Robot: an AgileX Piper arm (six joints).
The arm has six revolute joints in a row. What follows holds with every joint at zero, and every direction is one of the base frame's. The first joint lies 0.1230 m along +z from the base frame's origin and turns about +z. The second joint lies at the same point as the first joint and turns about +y. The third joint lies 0.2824 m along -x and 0.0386 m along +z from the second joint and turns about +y. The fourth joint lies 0.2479 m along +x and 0.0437 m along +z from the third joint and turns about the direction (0.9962, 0, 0.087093). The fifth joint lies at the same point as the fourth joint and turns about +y. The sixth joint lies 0.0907 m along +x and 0.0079 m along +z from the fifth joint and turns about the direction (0.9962, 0, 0.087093). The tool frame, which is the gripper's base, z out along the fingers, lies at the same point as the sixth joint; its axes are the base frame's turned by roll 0.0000, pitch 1.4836 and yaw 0.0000 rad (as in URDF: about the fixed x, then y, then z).
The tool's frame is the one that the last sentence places.
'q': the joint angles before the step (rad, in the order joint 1, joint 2, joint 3, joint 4, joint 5, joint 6). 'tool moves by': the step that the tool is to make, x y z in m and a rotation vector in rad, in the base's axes. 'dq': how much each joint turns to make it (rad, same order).
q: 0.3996, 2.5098, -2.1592, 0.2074, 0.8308, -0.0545
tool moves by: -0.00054, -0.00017, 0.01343, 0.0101, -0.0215, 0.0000
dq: 0.0000, -0.0249, 0.0000, 0.0009, 0.0012, 0.0000
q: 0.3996, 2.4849, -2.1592, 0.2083, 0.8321, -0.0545
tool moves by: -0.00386, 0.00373, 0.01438, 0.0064, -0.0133, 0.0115
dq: 0.0089, -0.0277, 0.0000, 0.0000, 0.0133, 0.0000
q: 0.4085, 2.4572, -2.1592, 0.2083, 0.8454, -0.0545
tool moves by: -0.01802, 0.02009, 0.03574, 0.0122, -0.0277, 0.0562
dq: 0.0476, -0.0703, 0.0000, -0.0021, 0.0409, 0.0001
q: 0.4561, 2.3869, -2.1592, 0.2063, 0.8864, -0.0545
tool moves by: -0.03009, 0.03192, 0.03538, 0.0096, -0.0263, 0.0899
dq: 0.0804, -0.0713, -0.0001, -0.0050, 0.0447, 0.0000
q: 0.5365, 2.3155, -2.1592, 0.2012, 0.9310, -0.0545
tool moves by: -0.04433, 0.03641, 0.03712, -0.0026, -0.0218, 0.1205
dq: 0.1079, -0.0787, 0.0000, -0.0147, 0.0632, 0.0001
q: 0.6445, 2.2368, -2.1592, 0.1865, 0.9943, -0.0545
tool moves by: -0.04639, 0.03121, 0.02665, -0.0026, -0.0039, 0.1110
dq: 0.1082, -0.0594, -0.0001, -0.0090, 0.0577, 0.0089
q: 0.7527, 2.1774, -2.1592, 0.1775, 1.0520, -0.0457
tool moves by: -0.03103, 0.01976, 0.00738, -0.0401, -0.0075, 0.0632
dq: 0.0806, -0.0204, 0.0000, -0.0463, 0.0409, 0.0242
